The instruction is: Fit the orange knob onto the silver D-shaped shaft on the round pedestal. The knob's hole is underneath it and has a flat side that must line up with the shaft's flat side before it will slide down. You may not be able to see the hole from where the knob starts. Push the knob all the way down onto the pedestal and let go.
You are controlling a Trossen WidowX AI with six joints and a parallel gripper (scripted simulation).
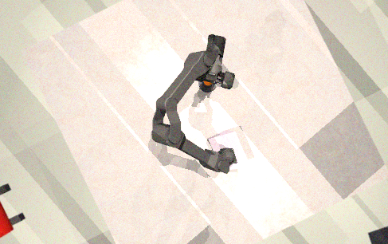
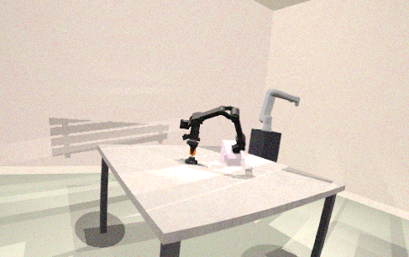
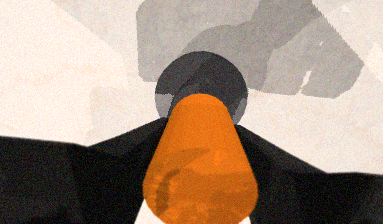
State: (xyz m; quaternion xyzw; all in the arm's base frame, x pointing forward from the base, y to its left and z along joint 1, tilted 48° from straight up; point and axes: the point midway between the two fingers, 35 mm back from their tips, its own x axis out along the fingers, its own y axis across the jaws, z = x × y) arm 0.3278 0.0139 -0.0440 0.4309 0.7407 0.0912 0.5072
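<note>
Now: gripper tip 3 cm below the orange knob. Also, from my gripper tip: dark round pedestal (4 cm below).
</note>
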